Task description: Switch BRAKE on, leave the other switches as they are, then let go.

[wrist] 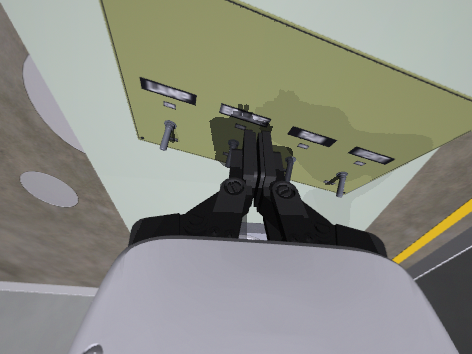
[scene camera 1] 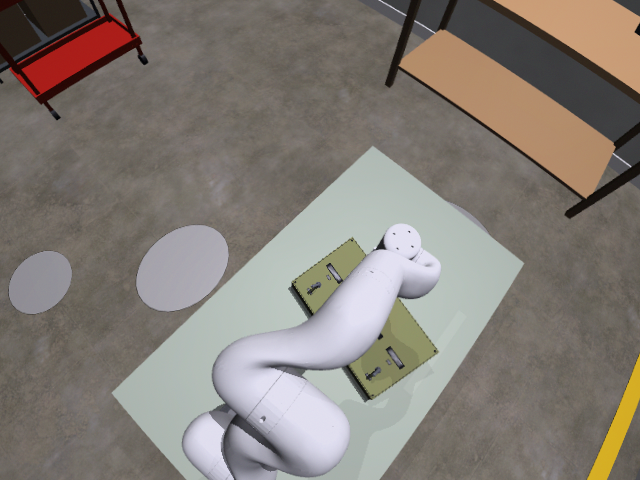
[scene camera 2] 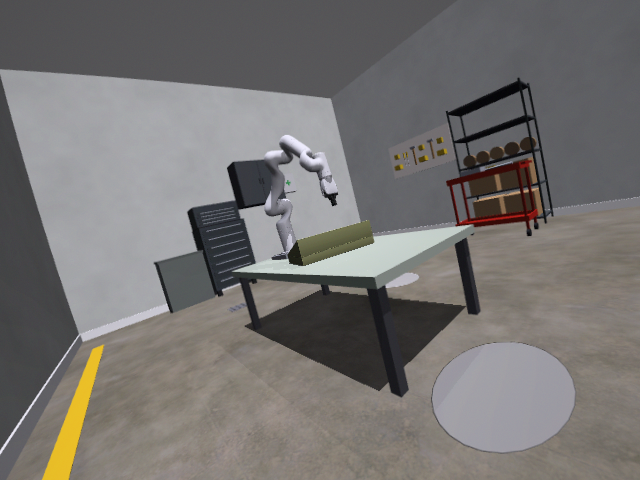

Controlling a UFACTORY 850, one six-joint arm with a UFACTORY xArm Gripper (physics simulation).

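Observation:
An olive switch panel [scene camera 1: 345,256] [scene camera 2: 336,241] [wrist: 200,45] lies on the table, its face tilted. The wrist view shows several toggle levers in a row: a far left lever [wrist: 166,136], a second lever [wrist: 232,146] partly behind the fingers, a third lever [wrist: 289,169] beside them and a far right lever [wrist: 341,184]. Each has a label plate; the writing is too blurred to read, so I cannot tell which is BRAKE or its position. My gripper [scene camera 2: 333,203] [wrist: 254,148] is shut and empty, above the panel and apart from it. The arm hides it in scene camera 1.
The pale green table [scene camera 1: 361,191] [scene camera 2: 418,250] carries the panel and the arm [scene camera 1: 356,315] [scene camera 2: 277,180]. The arm covers the panel's middle in scene camera 1. A wooden shelf [scene camera 1: 506,108] and a red cart [scene camera 1: 77,62] [scene camera 2: 491,222] stand away from the table.

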